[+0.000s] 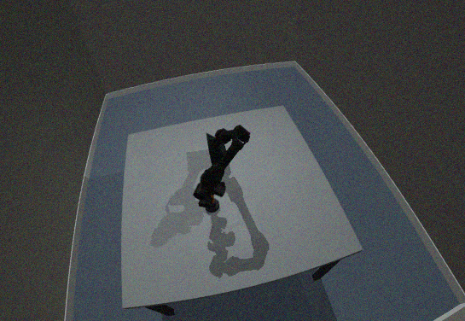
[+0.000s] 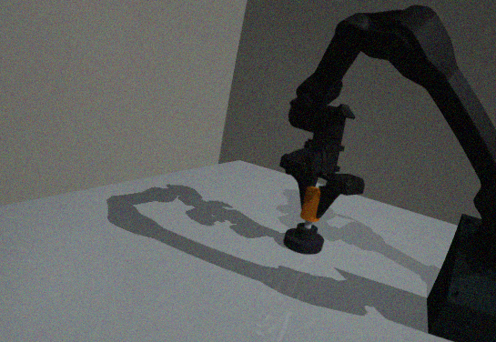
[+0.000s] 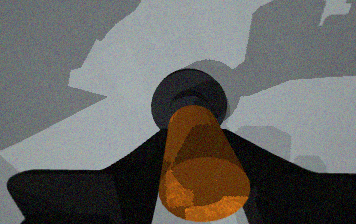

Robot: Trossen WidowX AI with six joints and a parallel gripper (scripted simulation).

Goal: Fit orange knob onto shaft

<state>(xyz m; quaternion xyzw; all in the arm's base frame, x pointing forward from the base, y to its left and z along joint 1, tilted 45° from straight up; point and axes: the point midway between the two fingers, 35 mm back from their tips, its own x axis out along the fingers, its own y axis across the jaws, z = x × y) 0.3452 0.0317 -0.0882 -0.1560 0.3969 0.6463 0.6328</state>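
My gripper tip is 40 mm above the round dark pedestal. The rest, counted from my gripper tip: orange knob 30 mm above.
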